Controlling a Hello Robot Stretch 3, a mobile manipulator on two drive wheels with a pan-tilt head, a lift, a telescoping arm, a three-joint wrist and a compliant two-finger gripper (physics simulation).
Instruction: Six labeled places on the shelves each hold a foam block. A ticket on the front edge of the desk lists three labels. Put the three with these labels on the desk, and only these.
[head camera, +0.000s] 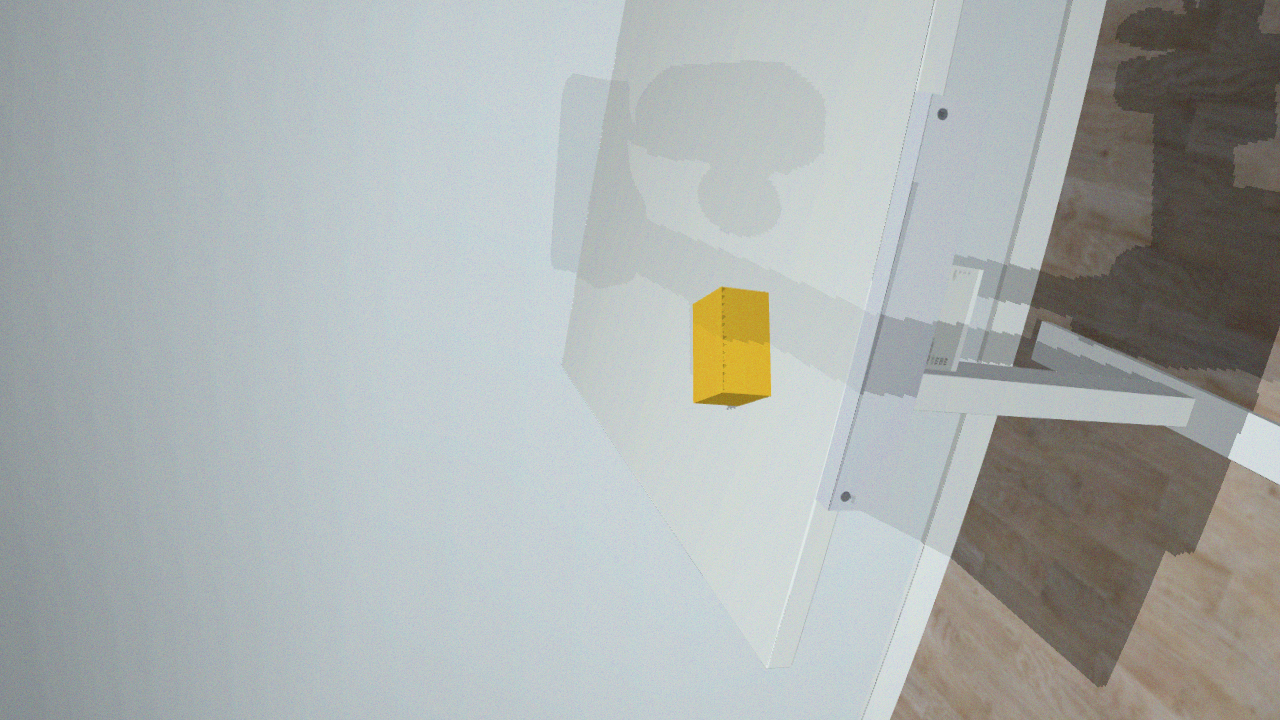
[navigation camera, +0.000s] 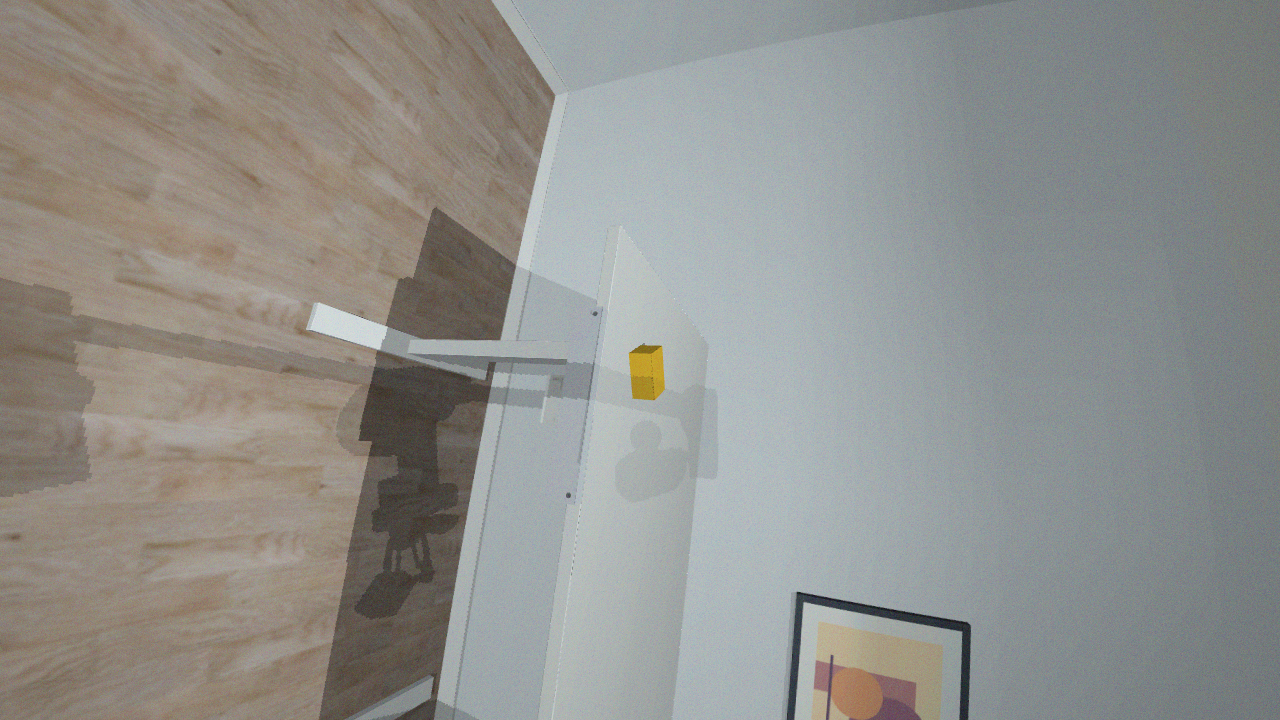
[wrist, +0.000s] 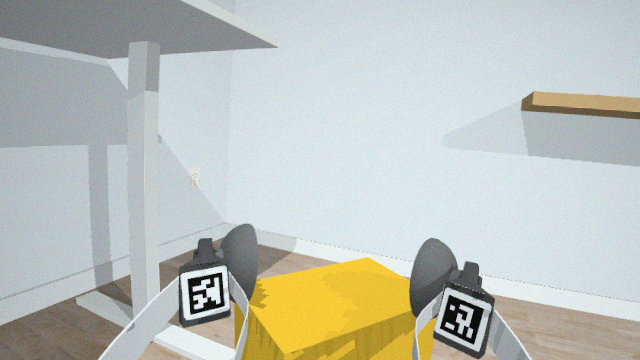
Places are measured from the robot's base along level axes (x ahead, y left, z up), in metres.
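Pixels of known places: gripper, between the fingertips: (wrist: 338, 259).
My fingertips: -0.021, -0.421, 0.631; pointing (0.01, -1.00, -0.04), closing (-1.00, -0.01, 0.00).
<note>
Behind a point stands the place of what it marks, as x, y, z.
My gripper (wrist: 338, 259) @[-0.021, -0.421, 0.632] is shut on a yellow foam block (wrist: 335, 312) @[-0.022, -0.391, 0.617] in the wrist view, a pad at each side. No label shows on it. Another yellow block (head camera: 732, 349) @[0.705, -0.025, 0.986] (navigation camera: 646, 372) @[0.705, -0.025, 0.983] stands on the white desk (head camera: 689, 510) @[0.846, 0.134, 0.950] (navigation camera: 626, 555) @[0.687, -0.382, 0.950] (wrist: 130, 25) @[0.521, -1.015, 0.925], near its end. In the wrist view the desk's underside is at the upper left, beyond the gripper. A pale plate (head camera: 881, 313) @[0.549, -0.054, 0.949] with two dark screws runs along the desk's long edge. A small white card (head camera: 959, 313) @[0.556, -0.062, 0.873] beside it has print I cannot read. The gripper does not show in the head and navigation views.
A white desk leg (head camera: 1056, 398) @[0.942, -0.008, 0.353] (navigation camera: 492, 350) @[0.942, -0.008, 0.401] (wrist: 144, 190) @[0.571, -1.163, 0.490] stands under the desk, its foot on the wood floor (head camera: 1029, 617) @[1.283, 0.425, 0.001] (navigation camera: 223, 223) @[0.460, 0.309, 0.000]. A wooden shelf (wrist: 585, 103) @[-0.860, -1.461, 0.875] is on the wall at the right of the wrist view. A framed picture (navigation camera: 881, 667) @[1.135, -0.856, 1.510] hangs on the wall.
</note>
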